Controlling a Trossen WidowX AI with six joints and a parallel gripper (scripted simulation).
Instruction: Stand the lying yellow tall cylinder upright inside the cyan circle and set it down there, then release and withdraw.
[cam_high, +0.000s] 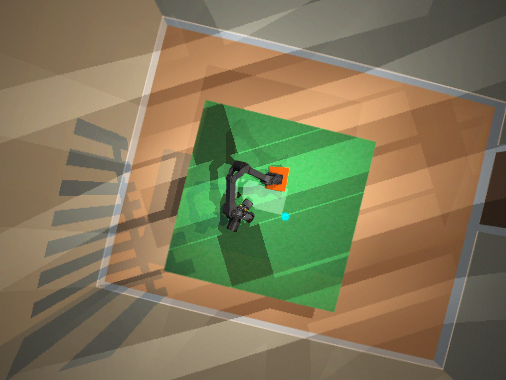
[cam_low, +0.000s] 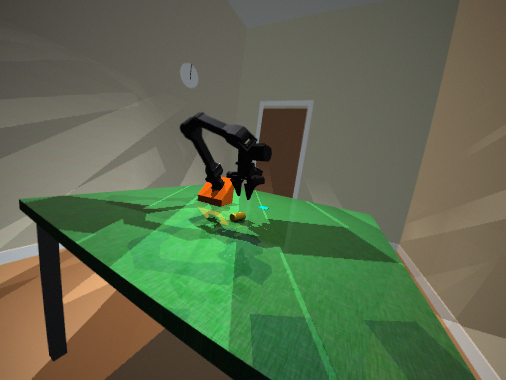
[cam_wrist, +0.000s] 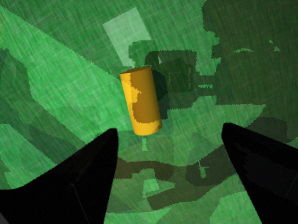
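My gripper tip is 20 mm past the yellow tall cylinder, 10 mm to the right of it and 90 mm above it. From my gripper tip the other things lie so: cyan circle (310 mm to the left, 100 mm below).
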